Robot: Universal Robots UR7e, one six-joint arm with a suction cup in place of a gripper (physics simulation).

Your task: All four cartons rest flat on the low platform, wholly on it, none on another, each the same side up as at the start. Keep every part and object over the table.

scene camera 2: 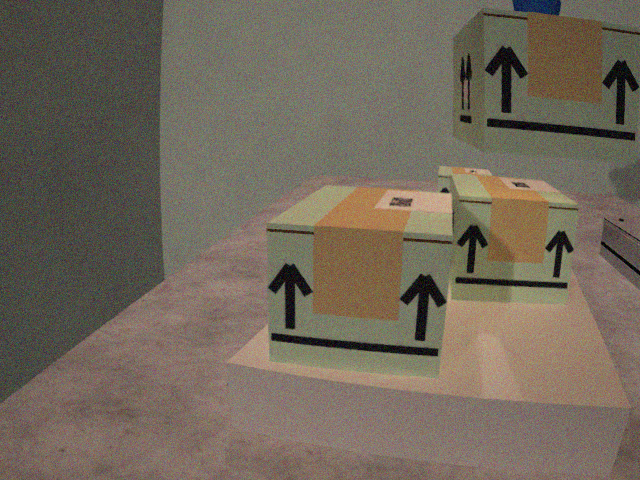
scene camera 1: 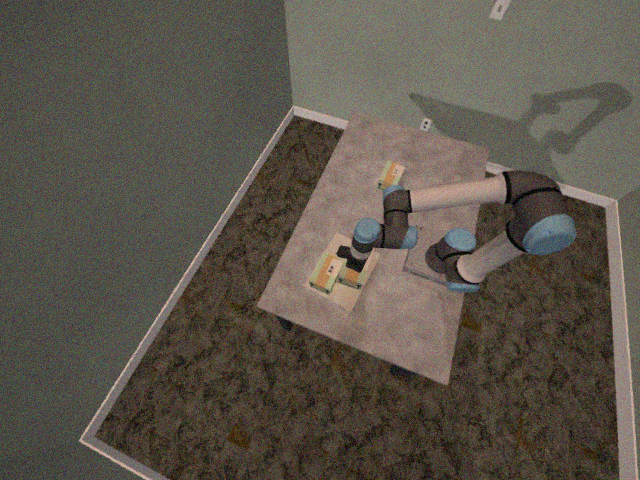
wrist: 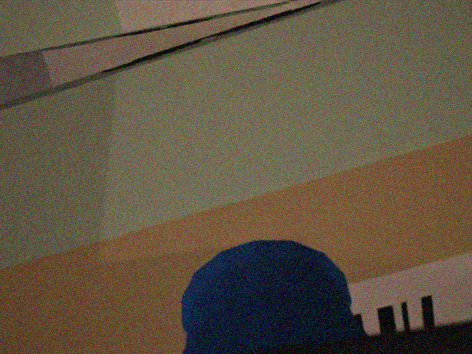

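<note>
The wrist camera gives me my suction cup (wrist: 265, 289). Then there's a low platform (scene camera 2: 519, 384), along with a carton (scene camera 2: 513, 241), another carton (scene camera 2: 358, 277) and one more carton (scene camera 2: 545, 85). You'd also find the low platform (scene camera 1: 343, 297) if you had the other view.
</note>
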